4 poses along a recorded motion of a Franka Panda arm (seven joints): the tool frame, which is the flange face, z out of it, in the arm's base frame.
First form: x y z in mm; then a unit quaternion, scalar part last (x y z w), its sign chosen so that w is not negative.
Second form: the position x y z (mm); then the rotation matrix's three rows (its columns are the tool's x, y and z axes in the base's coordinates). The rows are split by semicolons. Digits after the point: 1 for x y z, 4 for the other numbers.
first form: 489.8 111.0 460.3 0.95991 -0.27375 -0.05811 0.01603
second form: 489.8 111.0 460.3; 0.8434 -0.5237 -0.1203; -0.5274 -0.8496 0.0010; -0.1028 0.0626 -0.9927
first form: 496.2 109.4 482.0 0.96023 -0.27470 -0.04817 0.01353
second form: 496.2 109.4 482.0; 0.8444 -0.5262 -0.0999; -0.5289 -0.8487 0.0005; -0.0851 0.0524 -0.9950
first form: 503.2 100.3 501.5 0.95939 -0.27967 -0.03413 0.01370
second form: 503.2 100.3 501.5; 0.8412 -0.5357 -0.0732; -0.5376 -0.8432 -0.0072; -0.0578 0.0454 -0.9973
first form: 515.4 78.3 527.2 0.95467 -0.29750 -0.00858 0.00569
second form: 515.4 78.3 527.2; 0.8228 -0.5679 -0.0198; -0.5681 -0.8229 -0.0058; -0.0130 0.0160 -0.9998
